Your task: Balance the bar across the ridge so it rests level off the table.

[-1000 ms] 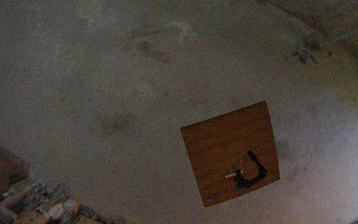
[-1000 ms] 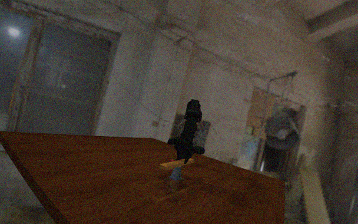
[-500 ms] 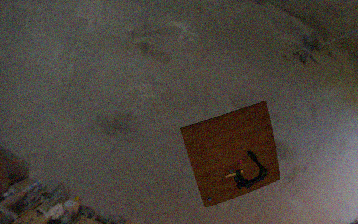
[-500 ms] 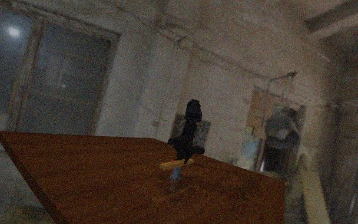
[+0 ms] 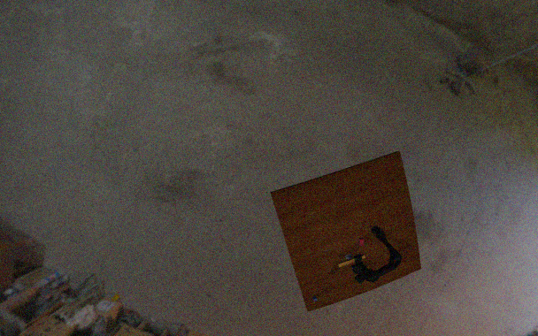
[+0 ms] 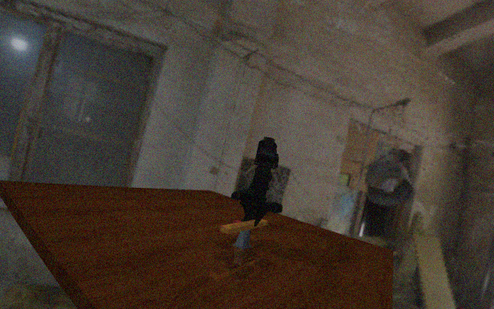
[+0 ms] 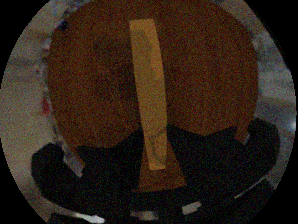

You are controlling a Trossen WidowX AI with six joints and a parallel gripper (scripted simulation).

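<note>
The flat yellow bar is 3 cm ahead of my gripper tip. From my gripper tip the other things lie so: small red block: 12 cm behind, 11 cm to the right, 6 cm below; tiny purple thing: 45 cm ahead, 33 cm to the left, 6 cm below.
</note>
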